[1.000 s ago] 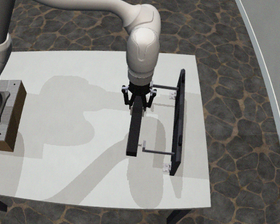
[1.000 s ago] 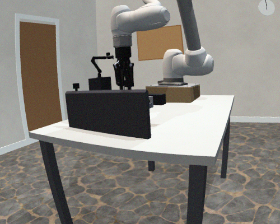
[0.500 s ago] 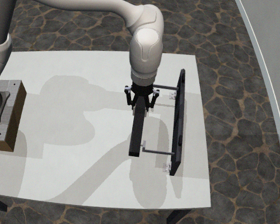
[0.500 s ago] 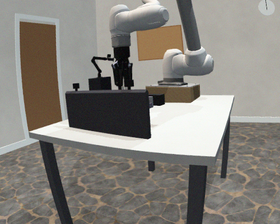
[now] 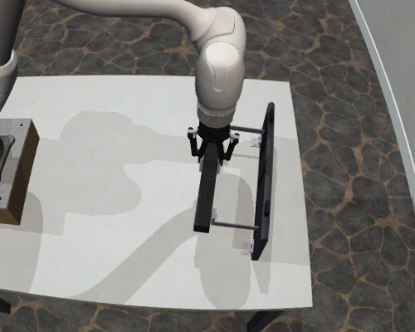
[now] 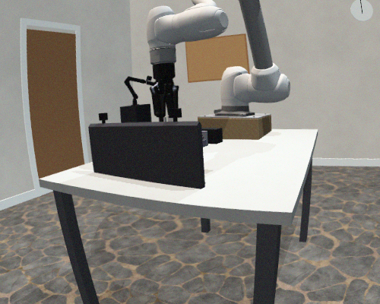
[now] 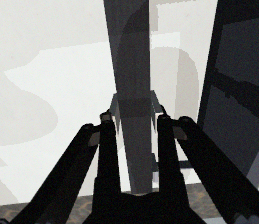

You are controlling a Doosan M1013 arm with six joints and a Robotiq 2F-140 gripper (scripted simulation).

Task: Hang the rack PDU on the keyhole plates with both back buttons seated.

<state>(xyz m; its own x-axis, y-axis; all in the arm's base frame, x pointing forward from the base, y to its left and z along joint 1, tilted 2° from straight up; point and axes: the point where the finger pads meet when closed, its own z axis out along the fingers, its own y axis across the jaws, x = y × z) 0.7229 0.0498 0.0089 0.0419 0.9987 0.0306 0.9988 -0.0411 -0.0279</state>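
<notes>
The rack PDU lies 30 mm below my hand and 20 mm ahead of it. Also, from my hand: black panel (160 mm ahead, 60 mm below).
</notes>
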